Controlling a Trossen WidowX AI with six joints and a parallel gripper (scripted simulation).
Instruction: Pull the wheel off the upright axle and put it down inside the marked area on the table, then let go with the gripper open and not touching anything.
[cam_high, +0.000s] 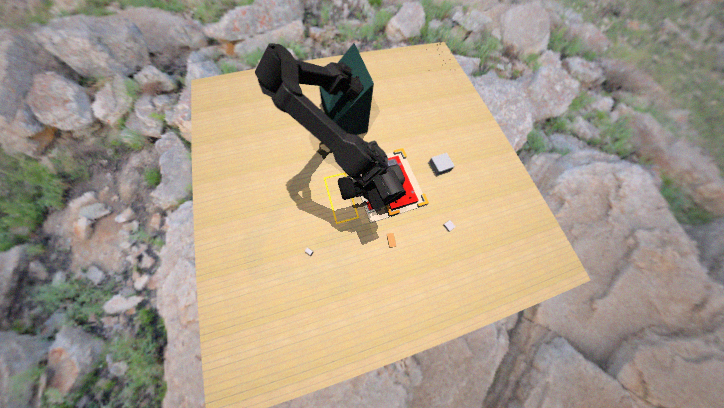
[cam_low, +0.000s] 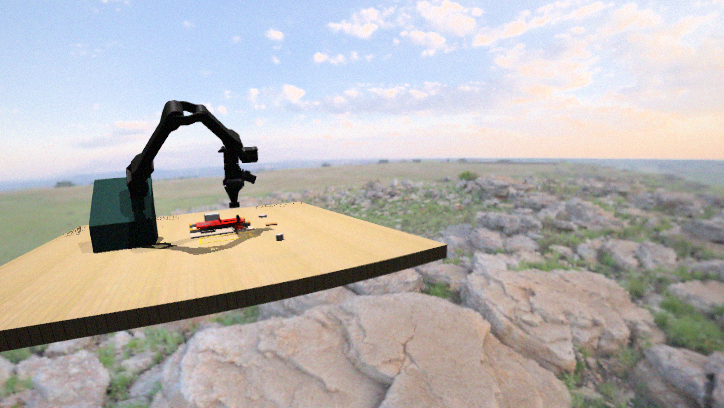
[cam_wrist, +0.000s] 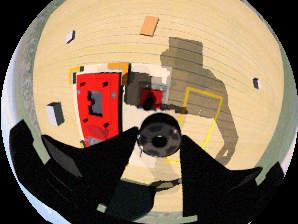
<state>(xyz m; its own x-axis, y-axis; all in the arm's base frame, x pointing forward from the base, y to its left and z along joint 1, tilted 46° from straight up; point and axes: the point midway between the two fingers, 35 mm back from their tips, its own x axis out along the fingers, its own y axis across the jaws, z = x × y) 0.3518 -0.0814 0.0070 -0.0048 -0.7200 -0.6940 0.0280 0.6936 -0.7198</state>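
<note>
Right now my gripper tip is 70 mm above the upright axle, 20 mm to the right of it and 10 mm short of it. The rest, counted from my gripper tip: dark round wheel: right at my gripper tip; grey block: 340 mm to the left, 90 mm below, 70 mm behind; orange piece: 150 mm ahead, 100 mm below, 40 mm to the left.
</note>
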